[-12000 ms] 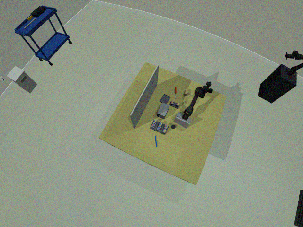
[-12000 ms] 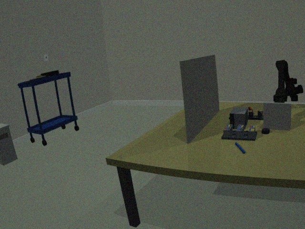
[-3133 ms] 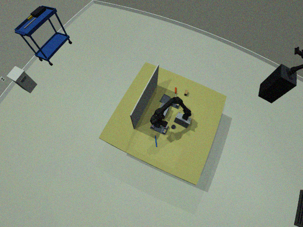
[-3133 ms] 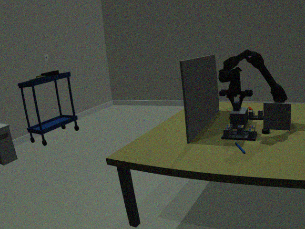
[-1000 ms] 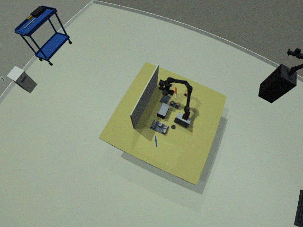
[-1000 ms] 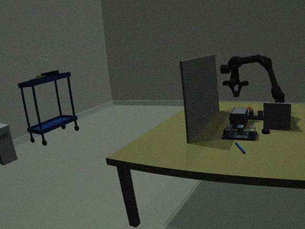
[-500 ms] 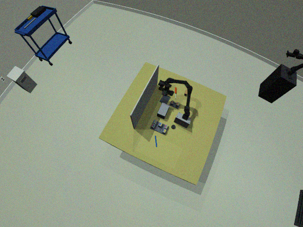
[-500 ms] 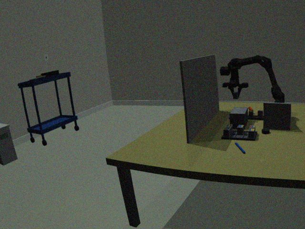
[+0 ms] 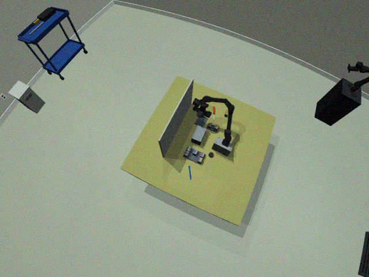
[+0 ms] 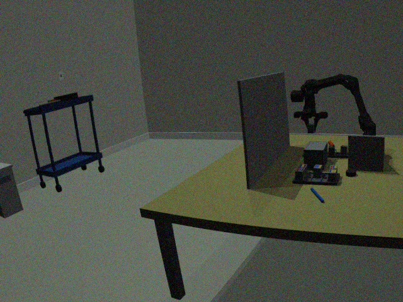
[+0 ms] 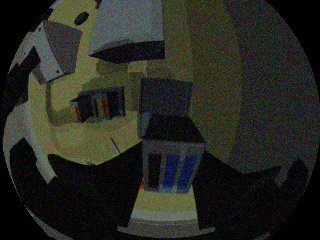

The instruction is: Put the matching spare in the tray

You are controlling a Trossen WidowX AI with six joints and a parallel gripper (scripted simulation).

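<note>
My gripper tip is now 10 mm past the dark square tray and 130 mm above it. From my gripper tip the other things lie so: small stand: 150 mm behind, 10 mm to the left, 130 mm below; grey mounted unit: 60 mm behind, 190 mm to the left, 80 mm below; grey upright panel: 170 mm ahead, 190 mm to the left, 90 mm above.
</note>
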